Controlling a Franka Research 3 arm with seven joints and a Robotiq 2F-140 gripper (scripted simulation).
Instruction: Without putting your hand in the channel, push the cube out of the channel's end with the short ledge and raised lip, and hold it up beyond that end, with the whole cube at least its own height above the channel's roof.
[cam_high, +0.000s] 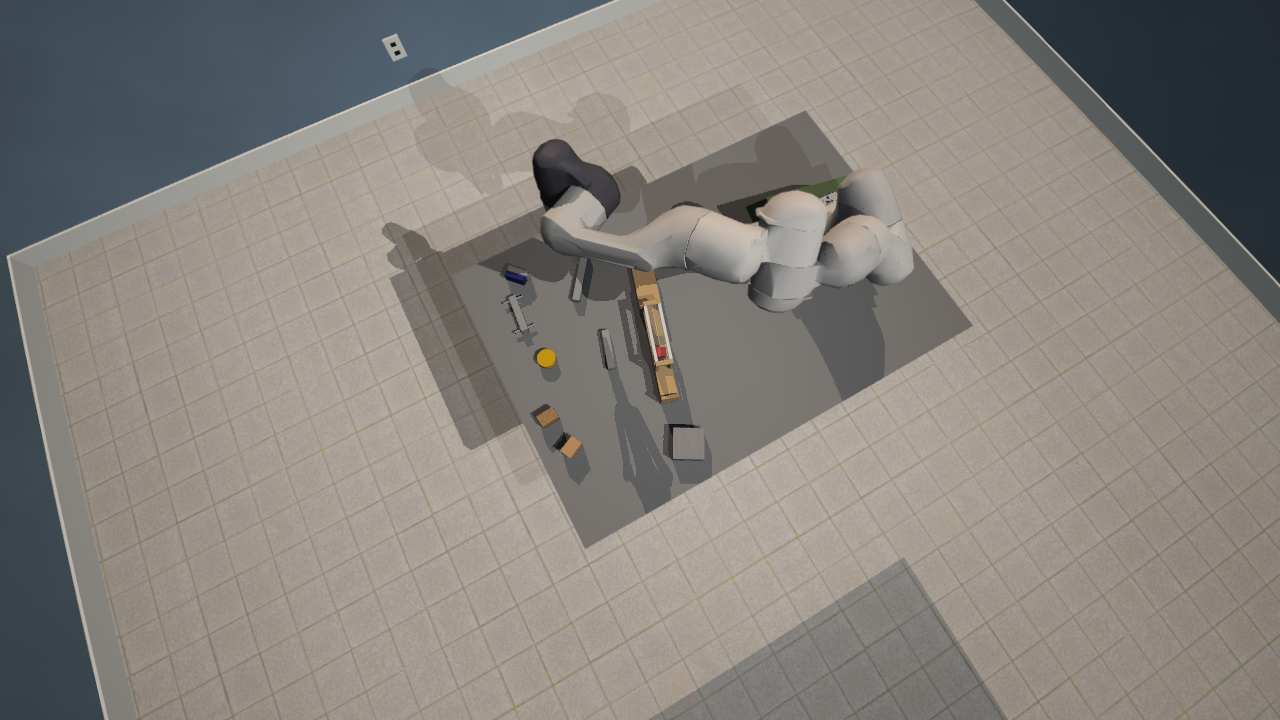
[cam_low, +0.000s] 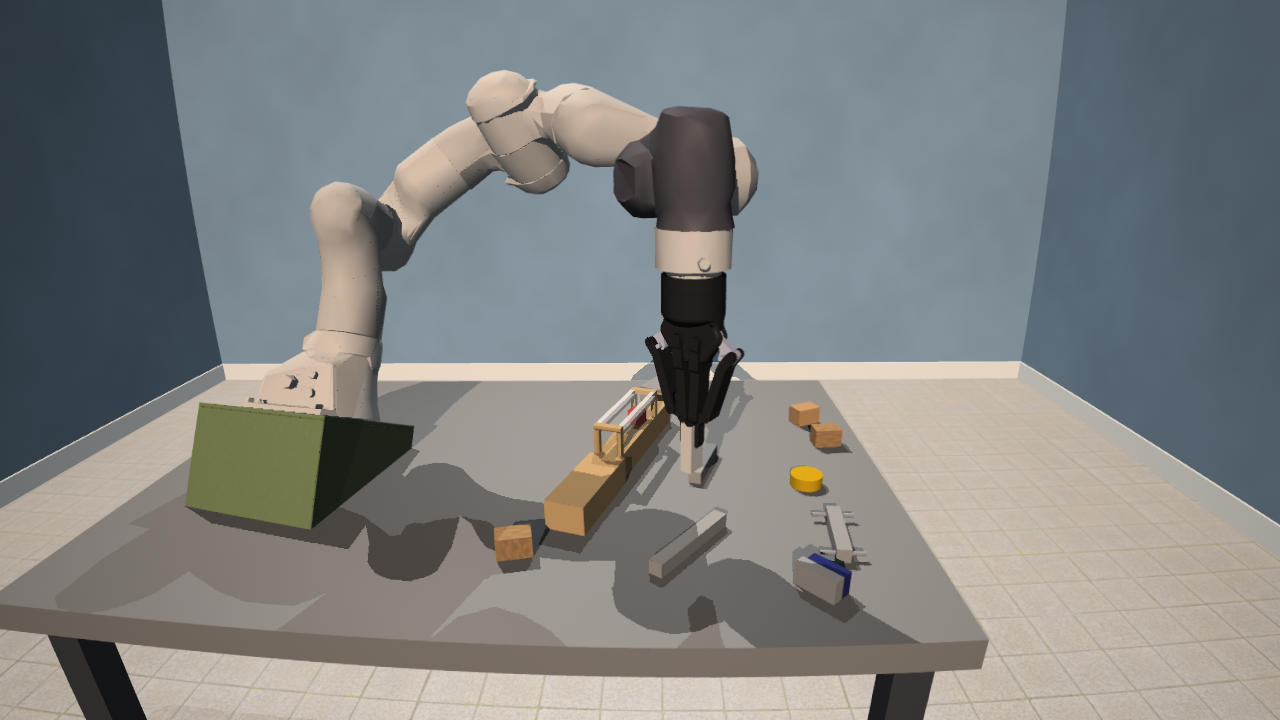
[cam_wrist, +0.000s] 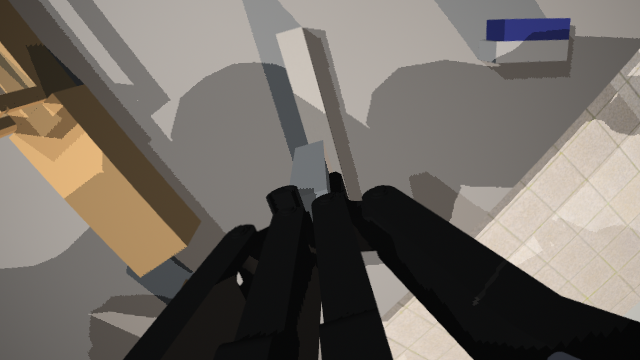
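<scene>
My gripper is now 140 mm above the long grey bar. The rest, counted from my hand: short grey bar: 50 mm ahead, 230 mm to the left, 140 mm below; then grey cross piece: 200 mm ahead, 140 mm below; then blue-grey block: 150 mm ahead, 100 mm to the right, 140 mm below.
</scene>
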